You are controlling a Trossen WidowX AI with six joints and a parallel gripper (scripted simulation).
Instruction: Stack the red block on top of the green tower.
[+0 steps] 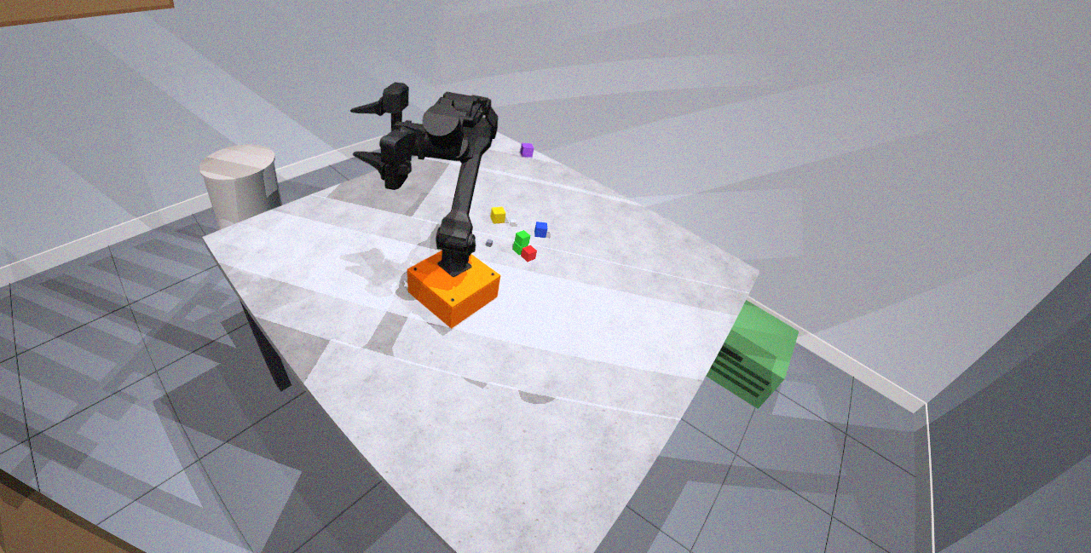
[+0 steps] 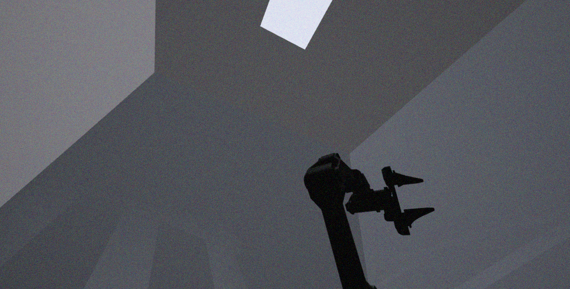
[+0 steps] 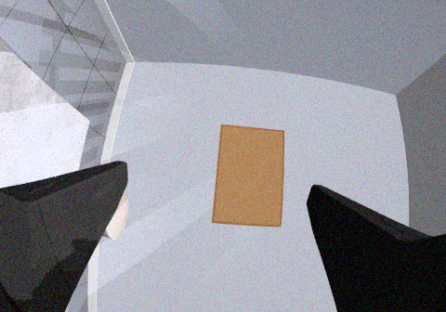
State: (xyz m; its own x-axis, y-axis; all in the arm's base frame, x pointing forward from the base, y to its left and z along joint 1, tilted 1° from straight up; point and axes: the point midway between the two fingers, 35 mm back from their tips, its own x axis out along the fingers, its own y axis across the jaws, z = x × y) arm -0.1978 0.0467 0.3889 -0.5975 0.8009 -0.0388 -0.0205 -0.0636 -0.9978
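My gripper tip is now 470 mm short of the red block, 450 mm above it and 110 mm to the left of it. Also, from my gripper tip: small grey cube (460 mm below, 420 mm ahead); yellow block (540 mm ahead, 450 mm below, 80 mm to the left); small white cube (560 mm ahead, 460 mm below, 30 mm to the left).
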